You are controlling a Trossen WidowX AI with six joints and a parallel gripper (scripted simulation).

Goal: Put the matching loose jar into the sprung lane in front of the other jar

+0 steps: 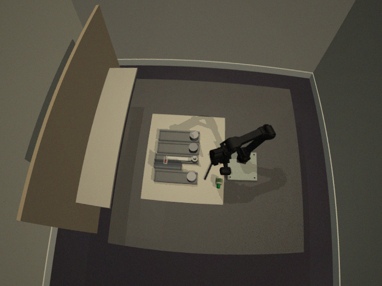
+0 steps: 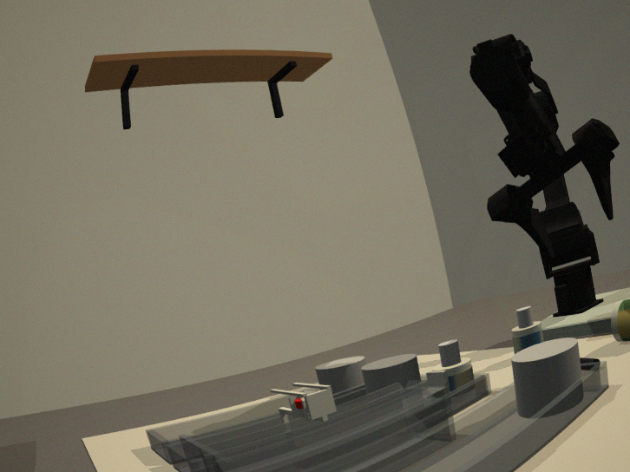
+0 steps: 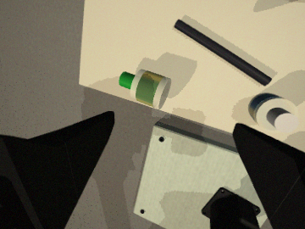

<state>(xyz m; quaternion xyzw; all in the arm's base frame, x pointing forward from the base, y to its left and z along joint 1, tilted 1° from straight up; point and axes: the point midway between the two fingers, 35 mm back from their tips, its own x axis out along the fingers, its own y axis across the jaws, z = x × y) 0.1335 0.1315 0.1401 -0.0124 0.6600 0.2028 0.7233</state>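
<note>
My gripper tip is 12 cm above the black rod, 7 cm short of it and 1 cm to the left of it. Round my gripper tip: sprung lane (32 cm ahead, 11 cm below); then pale pusher part (28 cm ahead, 8 cm below).
</note>
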